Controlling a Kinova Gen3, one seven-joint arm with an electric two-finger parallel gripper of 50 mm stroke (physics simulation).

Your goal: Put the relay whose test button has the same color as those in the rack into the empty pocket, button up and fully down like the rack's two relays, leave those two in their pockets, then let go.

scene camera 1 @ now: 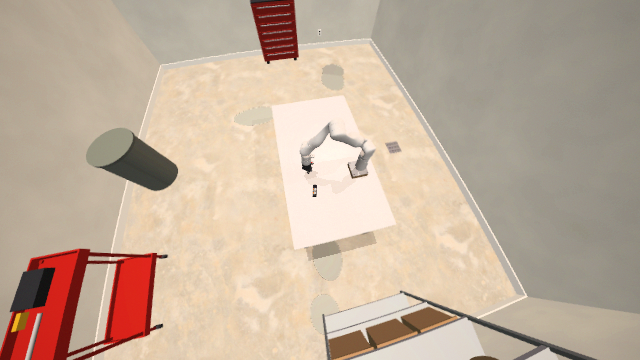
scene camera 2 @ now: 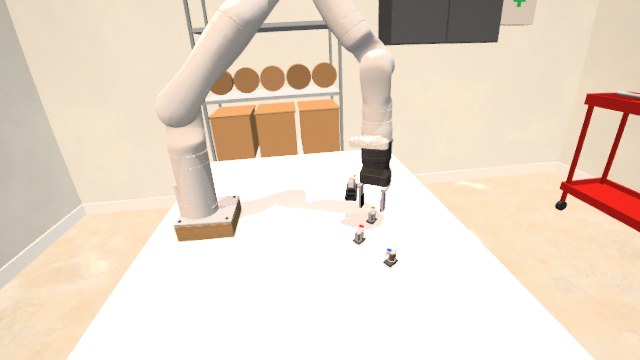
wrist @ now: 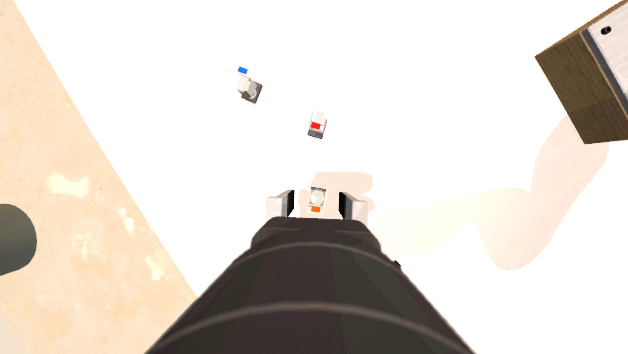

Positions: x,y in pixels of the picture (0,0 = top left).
Labels:
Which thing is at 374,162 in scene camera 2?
My gripper.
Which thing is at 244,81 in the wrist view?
A blue-button relay.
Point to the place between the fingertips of my gripper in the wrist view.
At 316,200

